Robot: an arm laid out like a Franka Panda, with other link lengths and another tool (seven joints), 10 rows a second.
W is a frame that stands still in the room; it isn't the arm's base.
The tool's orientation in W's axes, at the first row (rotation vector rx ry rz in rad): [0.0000 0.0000 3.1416]
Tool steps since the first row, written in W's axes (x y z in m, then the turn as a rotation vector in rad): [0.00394 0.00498 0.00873 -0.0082 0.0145 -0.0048]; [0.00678 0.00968 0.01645 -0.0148 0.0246 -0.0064]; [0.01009 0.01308 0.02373 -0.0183 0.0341 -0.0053]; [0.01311 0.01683 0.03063 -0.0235 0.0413 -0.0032]
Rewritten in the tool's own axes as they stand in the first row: [-0.00394 -0.00498 0.00873 0.0082 -0.0145 -0.0048]; [-0.00678 -0.00968 0.01645 0.0148 -0.0246 -0.0064]; [-0.01009 -0.01308 0.02373 0.0183 -0.0341 -0.0053]; [-0.01311 -0.01683 0.03063 0.0235 -0.0413 -0.0032]
